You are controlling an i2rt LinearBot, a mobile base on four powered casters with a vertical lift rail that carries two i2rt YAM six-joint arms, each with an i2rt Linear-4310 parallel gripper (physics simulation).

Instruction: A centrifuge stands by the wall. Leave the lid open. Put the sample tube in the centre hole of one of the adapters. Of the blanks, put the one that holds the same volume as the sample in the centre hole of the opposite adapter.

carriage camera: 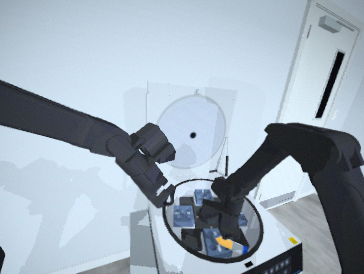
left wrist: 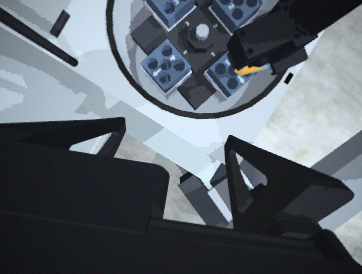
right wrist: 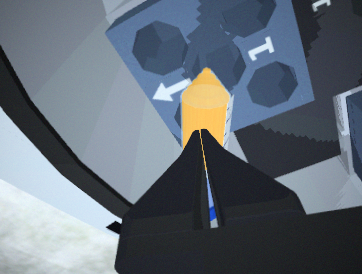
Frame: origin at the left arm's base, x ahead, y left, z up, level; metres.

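Where they show: left gripper, fingertip midpoint: point(carriage camera: 162, 194) point(left wrist: 176, 132); right gripper, fingertip midpoint: point(carriage camera: 224, 238) point(left wrist: 250, 66) point(right wrist: 201, 138).
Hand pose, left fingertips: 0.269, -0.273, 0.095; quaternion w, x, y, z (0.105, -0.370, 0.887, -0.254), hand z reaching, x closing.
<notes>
Each offset is from my left fingertips to the top centre of the thing, as dx, dy, dz. "pt": to the spot under its first point.
An orange-filled tube @(+0.021, -0.268, -0.212) point(carriage camera: 224, 243) point(left wrist: 248, 69) point(right wrist: 204, 107) with a blue cap is tilted, its pointed tip over the middle of the blue adapter marked 1 @(+0.049, -0.221, -0.244) point(carriage camera: 210, 239) point(left wrist: 221, 80) point(right wrist: 295, 56). My right gripper point(carriage camera: 229, 233) point(right wrist: 201, 138) is shut and empty; its closed fingertips overlap the tube's lower part in the right wrist view. My left gripper point(carriage camera: 167, 193) point(left wrist: 176, 132) is open and empty, near the bowl's left rim. The centrifuge @(pt +0.066, -0.484, -0.211) point(carriage camera: 280, 234) stands by the wall with its lid point(carriage camera: 175, 117) open. No blanks can be made out.
Other blue adapters @(+0.164, -0.078, -0.246) point(carriage camera: 183, 216) point(left wrist: 166, 64) sit around the rotor hub @(pt +0.177, -0.204, -0.239) point(left wrist: 201, 31). The bowl's dark rim point(carriage camera: 166, 220) point(left wrist: 200, 116) surrounds them. A thin dark strut @(pt +0.471, -0.350, -0.136) point(carriage camera: 226, 166) stands beside the lid. A door point(carriage camera: 305, 85) is at the right.
</notes>
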